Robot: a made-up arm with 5 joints. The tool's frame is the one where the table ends. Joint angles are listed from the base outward.
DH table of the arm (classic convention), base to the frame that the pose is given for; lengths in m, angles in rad. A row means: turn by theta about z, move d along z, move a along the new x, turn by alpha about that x. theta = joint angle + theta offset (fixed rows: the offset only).
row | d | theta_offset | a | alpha
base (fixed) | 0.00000 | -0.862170 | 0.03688 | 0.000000
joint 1 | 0.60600 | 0.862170 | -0.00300 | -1.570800
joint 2 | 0.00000 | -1.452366 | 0.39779 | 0.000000
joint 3 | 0.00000 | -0.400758 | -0.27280 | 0.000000
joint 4 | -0.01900 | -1.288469 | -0.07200 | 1.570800
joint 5 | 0.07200 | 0.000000 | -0.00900 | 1.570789
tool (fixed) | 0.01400 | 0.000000 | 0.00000 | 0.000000
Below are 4 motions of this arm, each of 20 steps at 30 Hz.
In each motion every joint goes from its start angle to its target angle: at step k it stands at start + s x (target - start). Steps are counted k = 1, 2, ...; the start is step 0. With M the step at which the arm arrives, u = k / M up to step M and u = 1 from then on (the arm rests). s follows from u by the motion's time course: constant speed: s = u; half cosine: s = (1 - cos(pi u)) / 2; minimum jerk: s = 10 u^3 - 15 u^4 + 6 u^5.
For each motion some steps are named. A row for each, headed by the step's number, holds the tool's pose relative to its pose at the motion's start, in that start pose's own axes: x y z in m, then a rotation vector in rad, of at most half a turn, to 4 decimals.
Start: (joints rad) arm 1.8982 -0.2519 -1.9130 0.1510 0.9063
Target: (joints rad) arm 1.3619 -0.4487 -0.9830 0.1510 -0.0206
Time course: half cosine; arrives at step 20
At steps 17, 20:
17: 0.0399 -0.0620 0.2228 0.7921 -0.8710 -0.3859
20: 0.0433 -0.0718 0.2354 0.8309 -0.9033 -0.4277

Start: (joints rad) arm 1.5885 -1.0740 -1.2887 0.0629 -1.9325
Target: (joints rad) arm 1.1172 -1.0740 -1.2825 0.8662 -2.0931
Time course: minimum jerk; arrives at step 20
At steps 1, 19, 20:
1: -0.0001 0.0001 0.0000 -0.0010 -0.0005 0.0000
19: -0.0830 0.0441 -0.0625 -0.9159 -0.3033 -0.0753
20: -0.0831 0.0441 -0.0626 -0.9170 -0.3034 -0.0754

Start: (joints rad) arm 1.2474 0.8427 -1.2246 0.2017 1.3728
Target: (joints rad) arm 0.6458 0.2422 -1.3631 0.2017 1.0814
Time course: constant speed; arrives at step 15
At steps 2, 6, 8, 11, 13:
2: -0.0475 -0.0491 -0.0024 -0.0922 0.0393 0.0391
6: -0.1359 -0.1541 0.0159 -0.2644 0.1130 0.1496
8: -0.1742 -0.2090 0.0360 -0.3426 0.1470 0.2202
11: -0.2206 -0.2930 0.0779 -0.4476 0.1939 0.3439
13: -0.2427 -0.3492 0.1123 -0.5083 0.2223 0.4373

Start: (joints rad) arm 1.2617 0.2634 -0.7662 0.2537 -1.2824
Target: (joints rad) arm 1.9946 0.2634 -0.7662 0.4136 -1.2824
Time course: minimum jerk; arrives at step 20
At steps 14, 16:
14: -0.2194 -0.0064 -0.1475 -0.1559 -0.6037 0.0698
16: -0.2392 -0.0098 -0.1742 -0.1726 -0.6807 0.0734

